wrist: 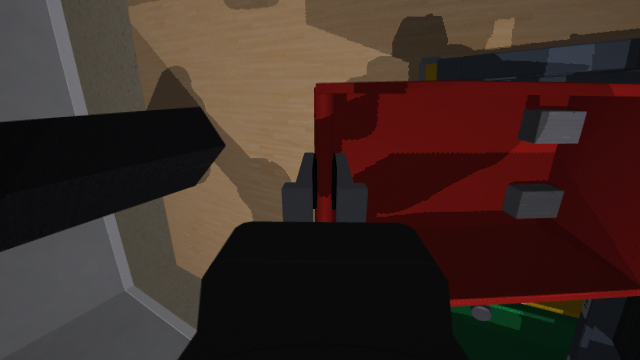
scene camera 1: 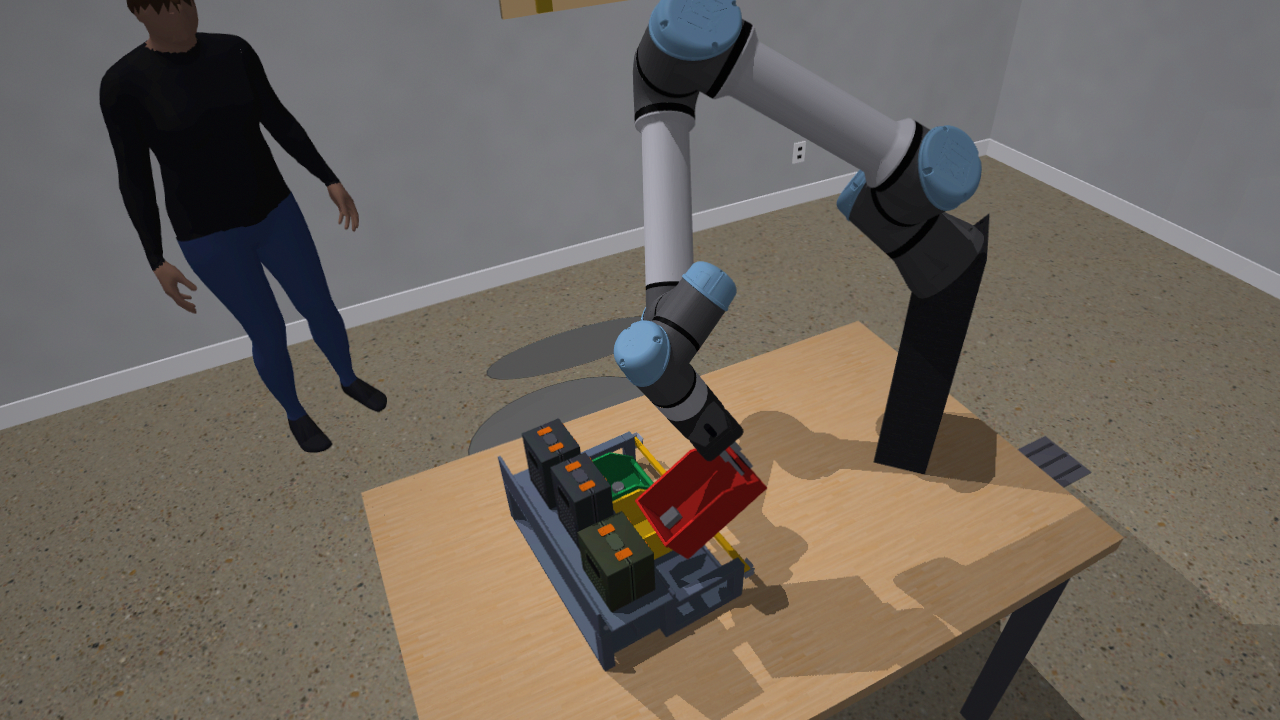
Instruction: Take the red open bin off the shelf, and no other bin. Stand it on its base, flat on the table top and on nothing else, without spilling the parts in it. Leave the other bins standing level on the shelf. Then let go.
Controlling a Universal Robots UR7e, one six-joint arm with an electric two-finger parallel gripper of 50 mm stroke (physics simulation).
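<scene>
The red open bin is tilted and held above the front part of the grey-blue shelf. Its far end, away from the gripper, hangs lower. My gripper is shut on the rim at one end wall of the red bin. Two grey block parts lie inside toward the end away from the gripper; one also shows in the scene view. The green bin and the yellow bin sit on the shelf, partly hidden by the red bin.
Two black boxes and a dark green box with orange marks stand along the shelf's back. A yellow bar runs along its front. The robot's black pedestal stands at the table's far right. A person stands behind the table.
</scene>
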